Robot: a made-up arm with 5 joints.
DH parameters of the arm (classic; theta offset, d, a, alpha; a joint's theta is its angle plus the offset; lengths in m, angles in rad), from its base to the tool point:
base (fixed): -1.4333 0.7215 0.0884 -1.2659
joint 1: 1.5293 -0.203 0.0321 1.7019
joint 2: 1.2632 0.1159 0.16 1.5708
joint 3: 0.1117 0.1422 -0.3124 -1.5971
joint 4: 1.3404 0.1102 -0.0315 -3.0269
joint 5: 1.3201 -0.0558 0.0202 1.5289
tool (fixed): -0.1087 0.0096 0 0
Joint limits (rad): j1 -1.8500..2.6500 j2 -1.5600..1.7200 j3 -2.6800..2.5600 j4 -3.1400..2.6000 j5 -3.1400..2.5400
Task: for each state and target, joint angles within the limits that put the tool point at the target. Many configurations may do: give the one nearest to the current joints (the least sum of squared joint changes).
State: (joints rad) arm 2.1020 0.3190 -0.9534 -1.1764 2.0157
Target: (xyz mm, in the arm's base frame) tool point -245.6 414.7 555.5
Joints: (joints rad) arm 2.6122 0.1496 -1.0196 -1.1251 1.9992
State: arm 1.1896 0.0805 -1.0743 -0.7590 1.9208
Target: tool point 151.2 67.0 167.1
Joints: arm 1.2180 -0.1492 -1.7882 -0.9084 2.0075
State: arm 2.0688 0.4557 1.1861 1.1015 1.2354
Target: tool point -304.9 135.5 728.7
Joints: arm 2.3697 0.8386 0.4137 0.7300 1.4084
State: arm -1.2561 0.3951 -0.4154 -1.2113 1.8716
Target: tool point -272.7 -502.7 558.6
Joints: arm -0.5214 0.6097 -0.1827 -1.1363 1.8472
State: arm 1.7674 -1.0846 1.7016 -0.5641 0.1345
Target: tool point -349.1 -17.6 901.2
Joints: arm 1.8759 -0.7494 1.7256 -0.5226 0.0553
